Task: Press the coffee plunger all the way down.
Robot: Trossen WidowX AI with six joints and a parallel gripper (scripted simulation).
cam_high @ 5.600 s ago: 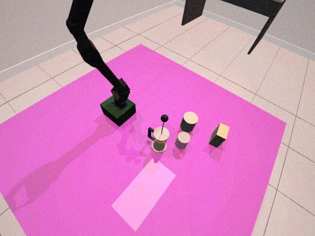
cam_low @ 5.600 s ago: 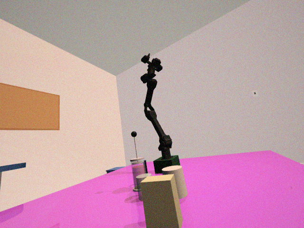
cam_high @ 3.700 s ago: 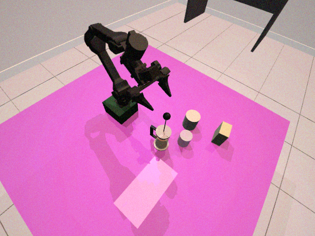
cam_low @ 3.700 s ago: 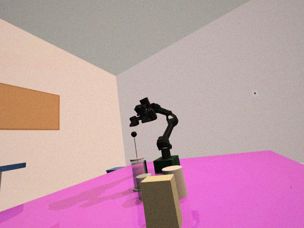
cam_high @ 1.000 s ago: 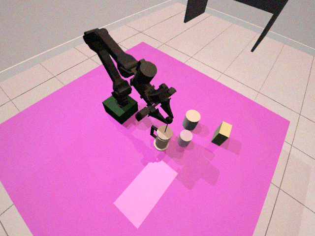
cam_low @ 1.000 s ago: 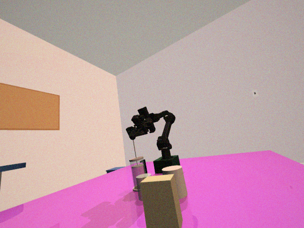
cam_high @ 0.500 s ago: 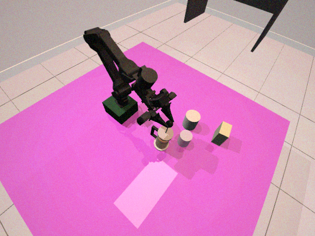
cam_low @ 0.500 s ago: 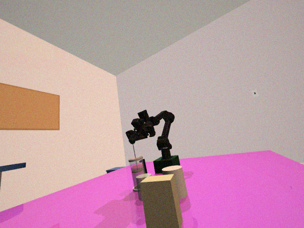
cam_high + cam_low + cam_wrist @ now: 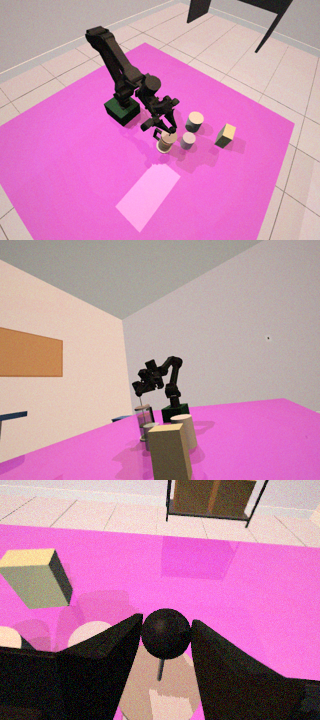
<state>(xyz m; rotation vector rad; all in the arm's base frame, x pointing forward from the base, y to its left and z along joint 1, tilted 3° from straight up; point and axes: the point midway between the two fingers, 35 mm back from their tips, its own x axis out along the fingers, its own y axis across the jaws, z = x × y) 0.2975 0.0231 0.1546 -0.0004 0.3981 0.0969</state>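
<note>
My gripper tip is now 10 cm above the coffee press, 3 cm past it and 1 cm to the left of it.
</note>
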